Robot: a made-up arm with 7 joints. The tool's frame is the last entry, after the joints.
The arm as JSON. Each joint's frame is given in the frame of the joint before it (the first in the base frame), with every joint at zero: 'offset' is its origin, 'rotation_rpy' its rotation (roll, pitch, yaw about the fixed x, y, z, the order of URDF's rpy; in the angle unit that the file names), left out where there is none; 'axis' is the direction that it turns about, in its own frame. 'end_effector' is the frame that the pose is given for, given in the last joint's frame.
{
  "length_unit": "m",
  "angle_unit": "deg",
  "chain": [
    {
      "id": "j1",
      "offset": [
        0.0,
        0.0,
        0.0
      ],
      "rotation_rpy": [
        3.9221,
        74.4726,
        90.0
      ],
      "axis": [
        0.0,
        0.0,
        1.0
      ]
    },
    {
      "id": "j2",
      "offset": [
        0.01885,
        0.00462,
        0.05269
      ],
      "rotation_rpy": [
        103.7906,
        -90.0,
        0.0
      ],
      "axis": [
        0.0,
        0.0,
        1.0
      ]
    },
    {
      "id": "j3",
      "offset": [
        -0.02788,
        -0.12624,
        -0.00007
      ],
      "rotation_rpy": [
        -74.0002,
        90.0,
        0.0
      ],
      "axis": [
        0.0,
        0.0,
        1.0
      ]
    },
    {
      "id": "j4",
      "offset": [
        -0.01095,
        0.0,
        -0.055
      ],
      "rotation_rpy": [
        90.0,
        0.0,
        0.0
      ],
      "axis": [
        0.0,
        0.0,
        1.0
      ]
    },
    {
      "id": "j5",
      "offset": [
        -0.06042,
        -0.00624,
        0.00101
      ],
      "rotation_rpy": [
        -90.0,
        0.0,
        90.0
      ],
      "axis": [
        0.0,
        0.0,
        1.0
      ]
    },
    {
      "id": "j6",
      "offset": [
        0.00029,
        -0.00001,
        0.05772
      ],
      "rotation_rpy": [
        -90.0,
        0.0,
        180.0
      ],
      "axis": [
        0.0,
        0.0,
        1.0
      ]
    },
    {
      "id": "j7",
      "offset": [
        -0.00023,
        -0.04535,
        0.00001
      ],
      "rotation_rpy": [
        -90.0,
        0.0,
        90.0
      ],
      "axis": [
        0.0,
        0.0,
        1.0
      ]
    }
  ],
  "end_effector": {
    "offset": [
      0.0,
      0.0,
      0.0
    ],
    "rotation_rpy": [
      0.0,
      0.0,
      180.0
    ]
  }
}
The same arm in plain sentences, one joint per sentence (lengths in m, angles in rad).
The arm has seven revolute joints in a row. What follows holds with every joint at zero, and every direction is one of the base frame's. Joint 1 is mounted at the same point as the base frame's origin and rotates about the direction (0.068403, 0.961235, 0.26711). Joint 2 is mounted 0.001 m along -x and 0.056 m along +y and 0.004 m along -z from joint 1 and rotates about the direction (0.968889, -0.0002, -0.247497). Joint 3 is mounted 0.032 m along -x and 0.008 m along +y and 0.125 m along -z from joint 2 and rotates about the direction (0.247497, -0.0001, 0.968889). Joint 4 is mounted 0.003 m along -x and 0.056 m along -z from joint 3 and rotates about the direction (0.0002, 1, 0). Joint 5 is mounted 0.057 m along +x and 0.001 m along +y and 0.021 m along -z from joint 4 and rotates about the direction (0.968889, -0.0002, -0.247497). Joint 6 is mounted 0.056 m along +x and 0.014 m along -z from joint 5 and rotates about the direction (0.0002, 1, 0). Joint 7 is mounted 0.044 m along +x and 0.011 m along -z from joint 6 and rotates about the direction (0.247497, -0.0001, 0.968889). The tool frame, which is the frame that the pose is given for, is mounted at the same point as joint 7; its axes are the base frame's turned by roll 0, pitch 0.2501 and yaw -0.0002 rad (as in URDF: about the fixed x, then y, then z).
